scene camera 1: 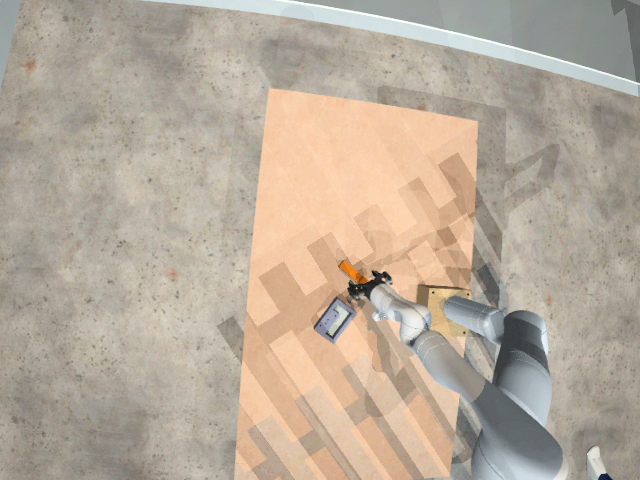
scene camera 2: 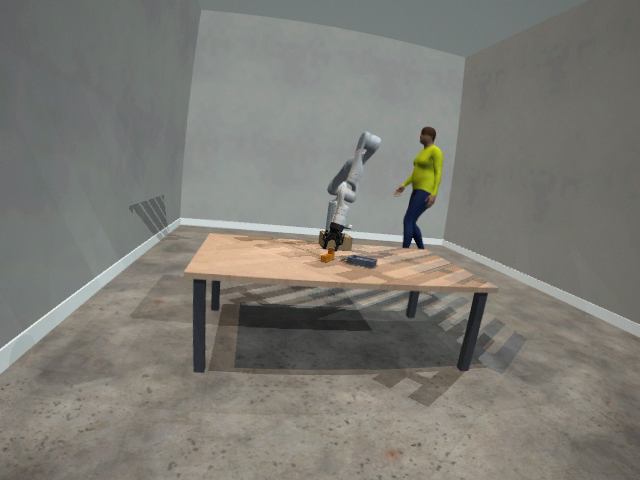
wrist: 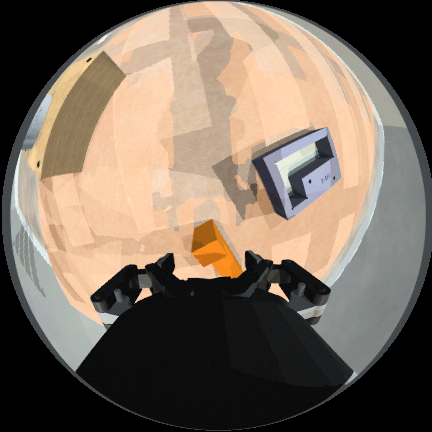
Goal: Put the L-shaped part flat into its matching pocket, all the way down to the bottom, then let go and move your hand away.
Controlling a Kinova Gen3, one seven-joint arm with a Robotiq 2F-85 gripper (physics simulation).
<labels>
My gripper is open, with nothing in its grasp. Also in view: an orange L-shaped part.
</labels>
